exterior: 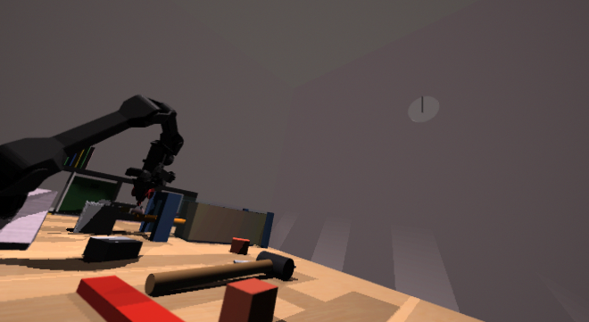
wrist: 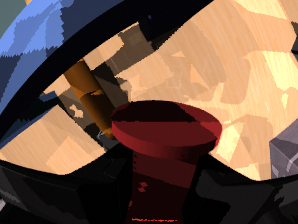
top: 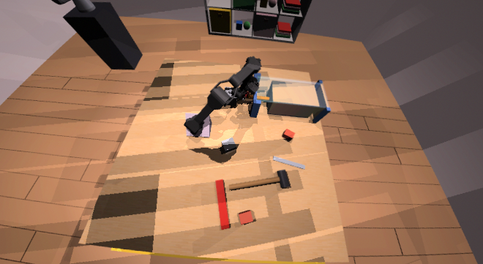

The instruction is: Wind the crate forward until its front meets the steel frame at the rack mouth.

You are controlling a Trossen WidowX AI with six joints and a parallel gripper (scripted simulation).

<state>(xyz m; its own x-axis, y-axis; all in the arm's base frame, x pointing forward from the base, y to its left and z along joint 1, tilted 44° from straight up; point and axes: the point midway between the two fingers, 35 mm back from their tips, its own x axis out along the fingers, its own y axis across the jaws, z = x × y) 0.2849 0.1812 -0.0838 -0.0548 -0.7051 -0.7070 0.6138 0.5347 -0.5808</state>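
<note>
Now: the winch handle 3 cm behind my gripper tip, 2 cm to the left of it and 1 cm below it. Round my gripper tip: red grip 2 cm above; then blue steel frame 7 cm ahead, 4 cm to the left, 1 cm below; then winch 10 cm behind, 4 cm to the left, 8 cm below.
</note>
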